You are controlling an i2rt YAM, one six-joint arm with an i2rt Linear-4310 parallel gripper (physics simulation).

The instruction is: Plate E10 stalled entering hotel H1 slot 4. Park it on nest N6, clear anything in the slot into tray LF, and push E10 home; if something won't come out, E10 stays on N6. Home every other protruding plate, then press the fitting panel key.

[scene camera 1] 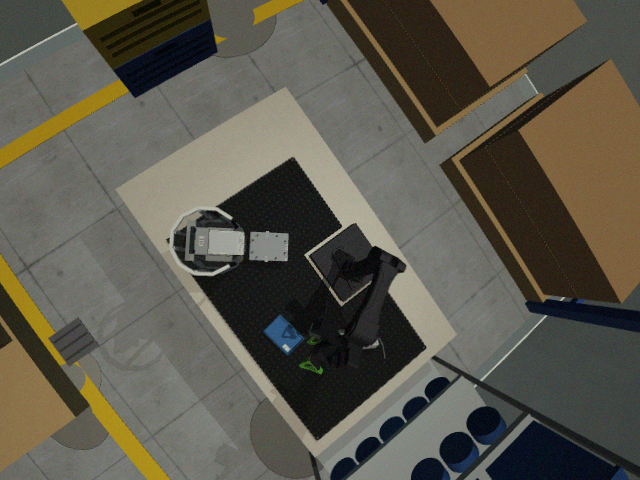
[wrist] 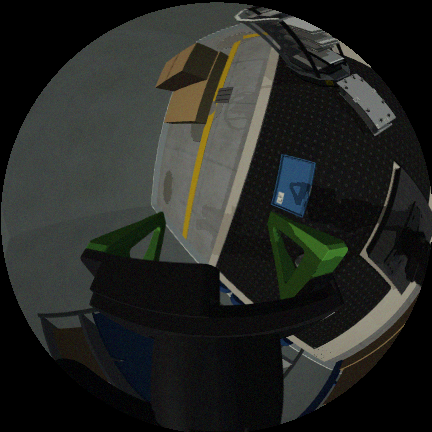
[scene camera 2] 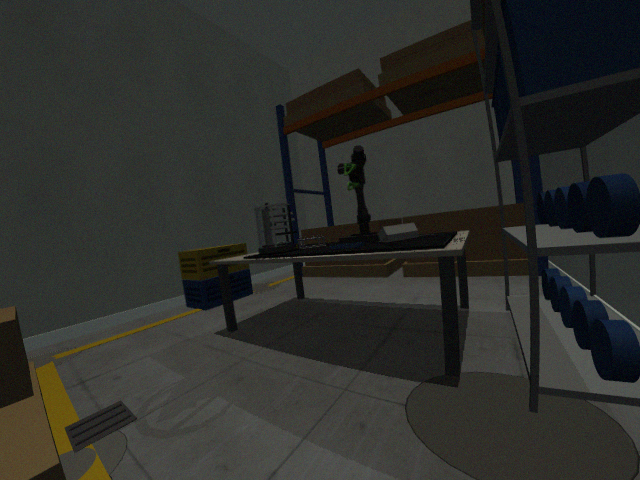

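Where they show: gripper, fingertip midpoint: (scene camera 1: 304, 354) (wrist: 216, 217) (scene camera 2: 347, 182); arm's base, origin of the base link: (scene camera 1: 348, 267) (scene camera 2: 365, 234).
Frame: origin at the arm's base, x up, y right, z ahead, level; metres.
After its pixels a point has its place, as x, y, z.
Hotel H1 (scene camera 1: 189, 240) @(0.234, 0.393, 0.506) (scene camera 2: 267, 227) @(0.122, 0.313, 0.560) (wrist: 310, 55) @(0.068, 0.298, 0.439) stands inside a pale ring guard at the mat's far left in scene camera 1. Its slots are too dim to tell E10 or which plates protrude. A flat silver studded block (scene camera 1: 268, 246) @(0.022, 0.252, 0.269) (wrist: 366, 102) @(0.022, 0.222, 0.270), apparently nest N6, lies beside it; no label is readable. Blue tray LF (scene camera 1: 279, 328) @(-0.035, -0.090, 0.398) (wrist: 293, 172) @(-0.035, -0.093, 0.412) lies on the mat; I see nothing in it. The key panel (scene camera 2: 398, 233) @(0.000, -0.322, 0.193) is mostly hidden by the arm and a finger in the other views. My gripper (scene camera 1: 311, 353) @(0.300, -0.136, 0.347) (scene camera 2: 351, 176) @(0.300, -0.136, 0.347) (wrist: 216, 217) @(0.300, -0.136, 0.347) is open and empty, high above the mat near the tray.
The black mat (scene camera 1: 258, 304) @(-0.037, 0.049, 0.427) lies on a pale table (scene camera 1: 258, 129) @(-0.050, 0.758, 0.053). The arm stands by a dark, pale-edged square (scene camera 1: 354, 237) @(0.002, 0.105, -0.093) (wrist: 397, 220) @(-0.001, 0.006, 0.071). A metal shelf (scene camera 2: 524, 206) with blue rolls stands off one table end. Stacked crates (scene camera 1: 165, 67) (scene camera 2: 214, 273) and cardboard boxes (wrist: 187, 102) stand on the floor.
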